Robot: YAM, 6 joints.
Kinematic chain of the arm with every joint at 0, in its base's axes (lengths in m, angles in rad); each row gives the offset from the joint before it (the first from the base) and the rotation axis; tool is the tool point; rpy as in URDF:
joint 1: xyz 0 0 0.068 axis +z
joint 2: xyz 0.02 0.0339 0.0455 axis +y
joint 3: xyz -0.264 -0.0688 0 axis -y
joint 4: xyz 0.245 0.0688 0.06 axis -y
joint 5: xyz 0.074 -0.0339 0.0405 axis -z
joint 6: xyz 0.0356 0 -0.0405 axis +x
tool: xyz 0 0 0 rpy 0 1.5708 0
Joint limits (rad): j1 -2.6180..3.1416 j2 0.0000..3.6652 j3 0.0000..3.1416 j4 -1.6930..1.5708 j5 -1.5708..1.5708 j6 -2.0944..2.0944
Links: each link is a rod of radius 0.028 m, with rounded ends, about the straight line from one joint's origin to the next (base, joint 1, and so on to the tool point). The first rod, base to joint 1, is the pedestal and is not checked.
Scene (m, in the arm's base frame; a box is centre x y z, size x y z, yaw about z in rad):
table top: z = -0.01
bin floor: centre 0.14 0.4 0 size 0.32 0.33 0.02 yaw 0.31
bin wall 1: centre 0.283 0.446 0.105 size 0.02 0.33 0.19 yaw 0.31
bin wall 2: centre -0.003 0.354 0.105 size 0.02 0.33 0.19 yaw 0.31
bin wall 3: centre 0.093 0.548 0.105 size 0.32 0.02 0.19 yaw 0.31
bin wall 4: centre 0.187 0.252 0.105 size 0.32 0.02 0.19 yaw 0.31
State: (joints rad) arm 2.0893 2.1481 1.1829 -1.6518 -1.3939 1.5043
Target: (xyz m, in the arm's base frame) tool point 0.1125 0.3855 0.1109
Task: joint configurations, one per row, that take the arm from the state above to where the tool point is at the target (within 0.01 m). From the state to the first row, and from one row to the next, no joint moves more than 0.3 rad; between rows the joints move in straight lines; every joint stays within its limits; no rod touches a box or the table.
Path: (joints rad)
1: 1.9735 1.9656 1.4157 -1.6613 -1.4529 1.7010
2: 1.8577 1.7832 1.6484 -1.6708 -1.5118 1.8977
3: 1.7418 1.6007 1.8812 -1.6802 -1.5708 2.0944
4: 1.4702 1.8204 1.9315 -1.5156 -1.5157 1.7994
5: 1.1986 2.0401 1.9817 -1.3509 -1.4606 1.5043
6: 1.1988 2.2179 1.8362 -1.3683 -1.4424 1.5043
7: 1.1990 2.3956 1.6907 -1.3857 -1.4243 1.5043

